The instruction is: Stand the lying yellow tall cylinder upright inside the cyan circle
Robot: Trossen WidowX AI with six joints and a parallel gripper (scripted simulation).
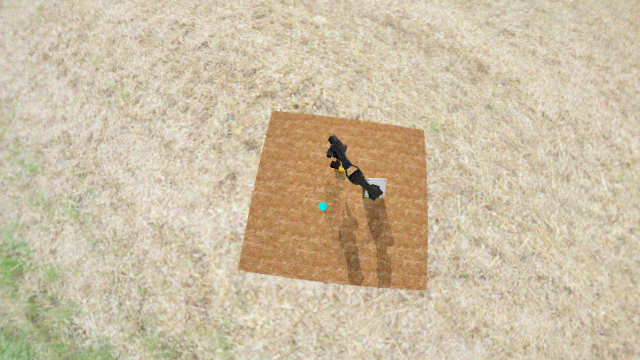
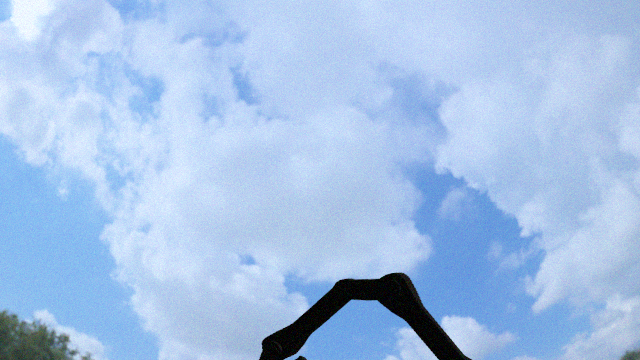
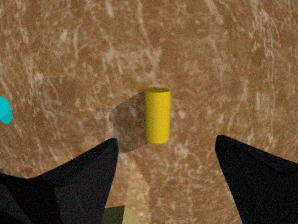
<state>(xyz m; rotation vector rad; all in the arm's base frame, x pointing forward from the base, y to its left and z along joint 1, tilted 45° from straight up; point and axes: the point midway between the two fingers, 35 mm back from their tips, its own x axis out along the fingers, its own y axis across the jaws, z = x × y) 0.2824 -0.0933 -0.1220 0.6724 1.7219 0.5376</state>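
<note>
My gripper tip is now 110 mm above the yellow tall cylinder, 20 mm past it and 10 mm to the right of it. Round my gripper tip: cyan circle: 310 mm to the left, 120 mm below, 40 mm ahead.
</note>
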